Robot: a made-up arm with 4 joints.
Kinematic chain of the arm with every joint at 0, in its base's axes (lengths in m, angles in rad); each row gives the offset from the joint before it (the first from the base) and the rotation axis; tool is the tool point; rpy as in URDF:
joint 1: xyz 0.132 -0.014 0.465 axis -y
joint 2: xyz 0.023 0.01 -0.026 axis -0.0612 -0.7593 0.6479
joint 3: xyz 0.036 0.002 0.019 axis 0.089 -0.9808 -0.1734
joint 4: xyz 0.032 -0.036 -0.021 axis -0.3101 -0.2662 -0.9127
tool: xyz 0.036 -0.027 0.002 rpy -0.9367 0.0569 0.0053
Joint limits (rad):
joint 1: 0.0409..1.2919
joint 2: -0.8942..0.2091
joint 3: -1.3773..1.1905
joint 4: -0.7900..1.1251
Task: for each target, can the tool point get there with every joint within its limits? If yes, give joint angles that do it. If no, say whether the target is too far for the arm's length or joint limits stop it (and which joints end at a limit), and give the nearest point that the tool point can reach.
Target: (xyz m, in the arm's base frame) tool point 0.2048 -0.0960 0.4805
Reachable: yes | joints 1.0470 -0.6381 -0.6698 0.9642
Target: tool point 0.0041 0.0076 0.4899
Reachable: no: joint limits stop it (at a limit: joint 1, joint 2, joint 3, joint 4) | nearest point 0.1058 -0.0373 0.5824 | short by 0.145 m
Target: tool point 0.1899 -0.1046 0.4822
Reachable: yes | joints 0.8298 -0.7028 0.3891 0.8986
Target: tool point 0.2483 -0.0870 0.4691
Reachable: yes | joints 1.0153 -0.7873 -0.2236 -0.3585
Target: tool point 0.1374 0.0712 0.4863
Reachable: no: joint limits stop it (at a limit: joint 1, joint 2, joint 3, joint 4) | nearest point 0.2299 -0.0279 0.5051 | short by 0.137 m
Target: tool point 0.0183 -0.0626 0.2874
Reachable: no: too far | nearest point 0.1245 -0.0484 0.3728 | short by 0.137 m
